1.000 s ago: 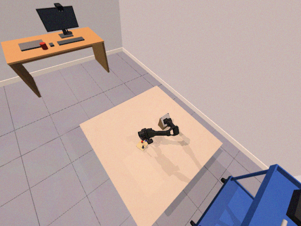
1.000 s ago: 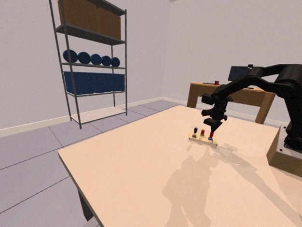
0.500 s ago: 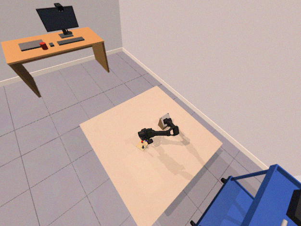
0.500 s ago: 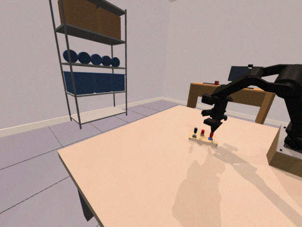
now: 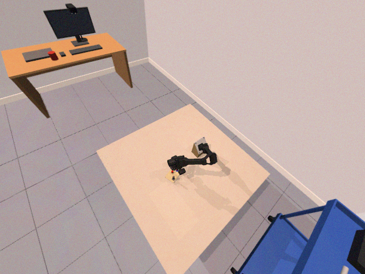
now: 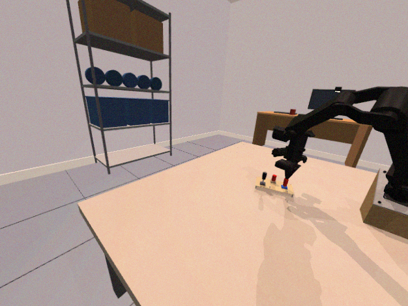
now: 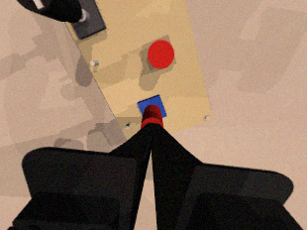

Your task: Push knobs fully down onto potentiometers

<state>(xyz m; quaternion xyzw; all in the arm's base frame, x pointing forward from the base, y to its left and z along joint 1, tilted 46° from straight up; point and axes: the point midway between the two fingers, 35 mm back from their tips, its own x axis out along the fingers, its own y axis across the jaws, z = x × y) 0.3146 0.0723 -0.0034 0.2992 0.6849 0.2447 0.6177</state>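
The red knob lies 20 mm below my gripper tip. Also, from my gripper tip: dark square part 80 mm ahead, 60 mm to the left, 10 mm below.
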